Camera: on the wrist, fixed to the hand. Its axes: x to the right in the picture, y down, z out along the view.
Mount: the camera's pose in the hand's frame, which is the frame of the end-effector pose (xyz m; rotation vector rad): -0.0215 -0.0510 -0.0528 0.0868 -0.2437 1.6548
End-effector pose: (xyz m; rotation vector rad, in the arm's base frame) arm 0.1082 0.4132 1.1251 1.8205 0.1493 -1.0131
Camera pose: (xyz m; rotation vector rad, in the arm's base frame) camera 0.0983 0.4878 1.1116 1.2035 -1.3378 0.0098
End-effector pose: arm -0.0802 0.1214 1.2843 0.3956 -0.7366 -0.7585
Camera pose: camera -0.0769 0.1065 1.2093 -0.2957 -1.0278 0.8042
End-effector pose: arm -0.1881 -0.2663 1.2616 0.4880 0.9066 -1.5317
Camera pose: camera -0.2436 -0.2137 1.2593 0.7805 0.0342 -0.0774
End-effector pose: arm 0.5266 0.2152 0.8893 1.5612 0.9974 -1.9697
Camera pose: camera 0.5300 0.2860 0.9180 1.2842 -0.5009 -0.8773
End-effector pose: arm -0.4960 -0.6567 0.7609 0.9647 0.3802 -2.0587
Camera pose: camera -0.5011 -0.5837 0.7387 0.6144 -0.5332 -0.6170
